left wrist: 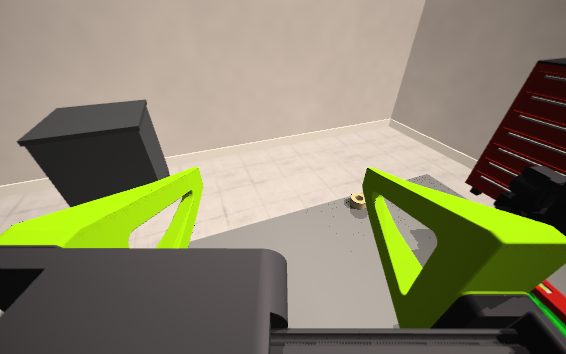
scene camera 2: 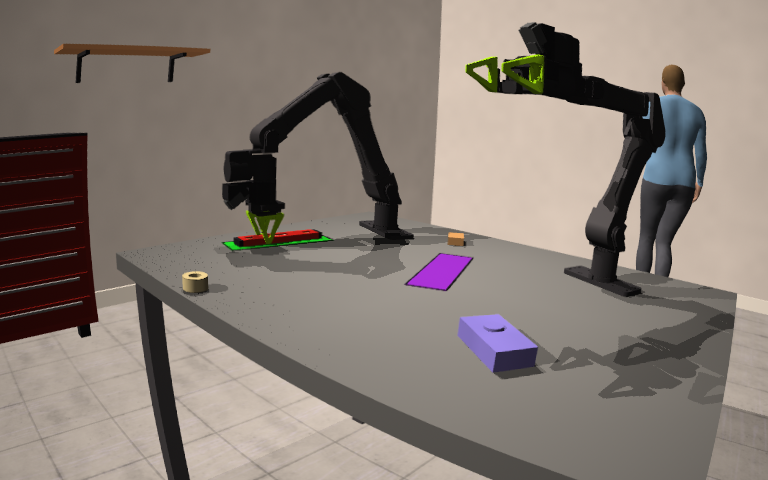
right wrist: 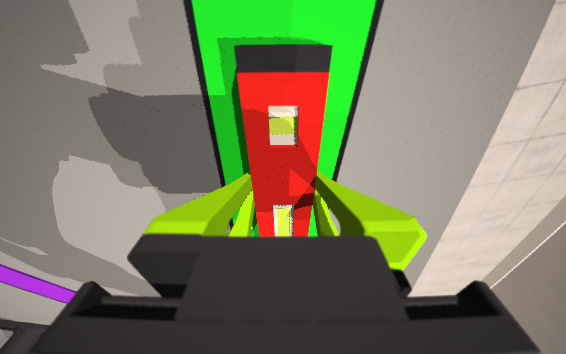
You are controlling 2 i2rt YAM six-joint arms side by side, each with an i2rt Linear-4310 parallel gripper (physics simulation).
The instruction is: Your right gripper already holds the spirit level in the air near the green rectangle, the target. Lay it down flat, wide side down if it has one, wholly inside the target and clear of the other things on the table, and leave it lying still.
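Observation:
The red spirit level [scene camera 2: 300,235] [left wrist: 555,298] [right wrist: 270,165] with black ends is flat and lengthwise over the green target [scene camera 2: 229,245] [left wrist: 550,315] [right wrist: 215,15]. It is on the target or barely above it; I cannot tell which. Green shows around its far end and along both sides in the right wrist view; its near end is hidden there by the gripper body. My right gripper [scene camera 2: 269,240] [right wrist: 283,177] points down and is shut on the level near its middle. My left gripper [scene camera 2: 484,67] [left wrist: 282,176] is open and empty, high above the table.
A tan ring [scene camera 2: 195,285] [left wrist: 356,206] stands near the table's left edge. A purple rectangle [scene camera 2: 440,271] [right wrist: 35,284] lies mid-table, with a small orange block [scene camera 2: 455,240] behind it. A lavender box [scene camera 2: 512,339] with a round knob is nearer the front. A person [scene camera 2: 673,141] stands behind the left arm.

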